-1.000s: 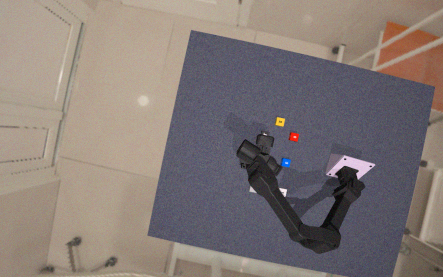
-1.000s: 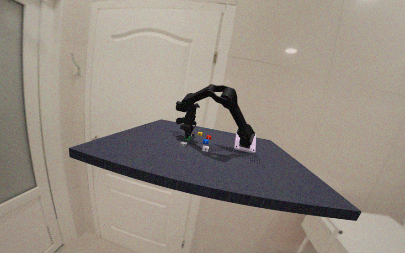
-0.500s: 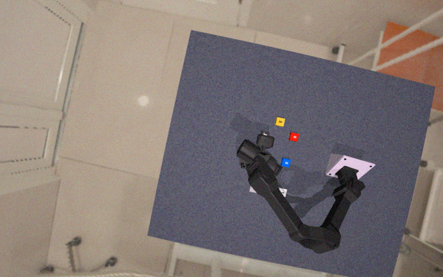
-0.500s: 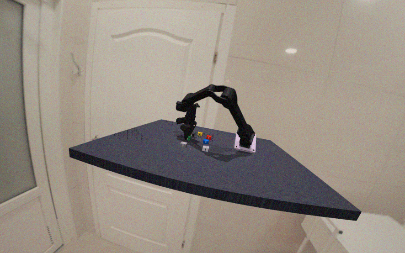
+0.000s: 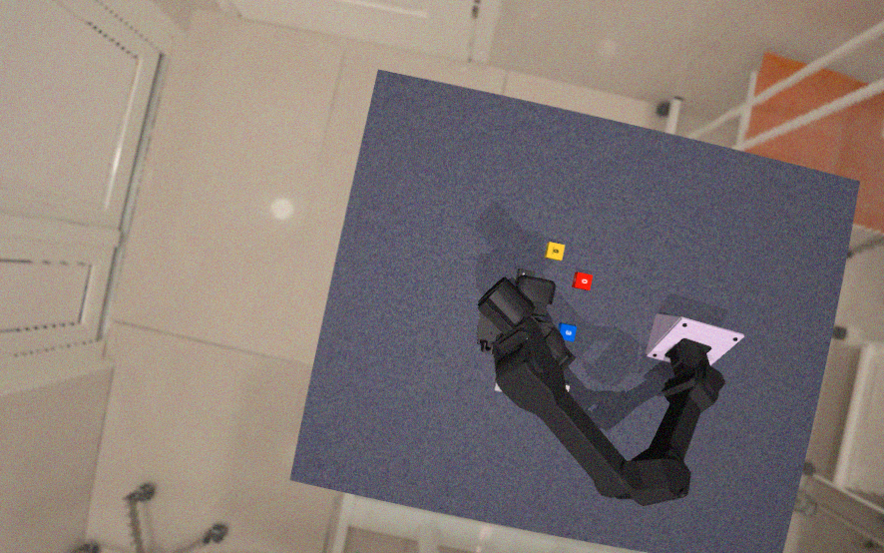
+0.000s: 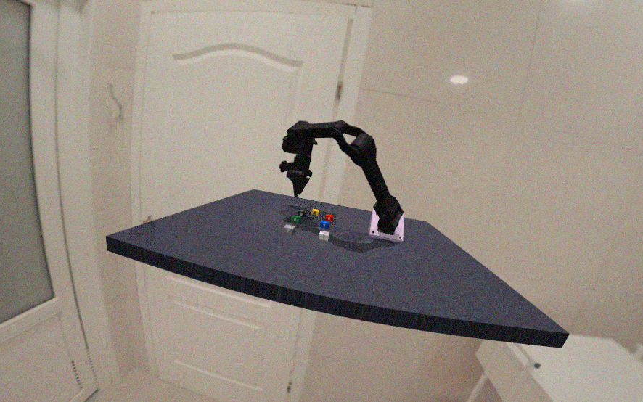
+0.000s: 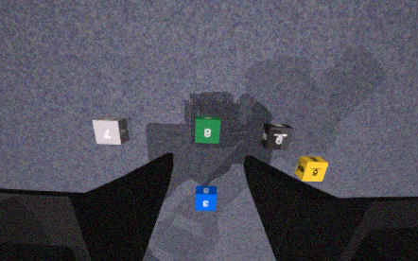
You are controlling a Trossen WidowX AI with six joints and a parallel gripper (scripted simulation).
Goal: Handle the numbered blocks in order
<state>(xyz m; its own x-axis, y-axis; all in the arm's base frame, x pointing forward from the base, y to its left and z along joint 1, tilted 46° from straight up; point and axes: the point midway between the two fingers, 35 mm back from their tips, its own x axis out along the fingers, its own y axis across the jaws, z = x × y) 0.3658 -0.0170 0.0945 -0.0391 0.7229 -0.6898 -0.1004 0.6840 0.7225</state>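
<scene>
The black block is 10 cm to the right of my gripper tip and 9 cm below it. Also, from my gripper tip: blue block: 12 cm behind, 9 cm below, 2 cm to the right; then green block: 9 cm below, 1 cm behind; then grey block: 12 cm to the left, 9 cm below, 3 cm behind.
</scene>
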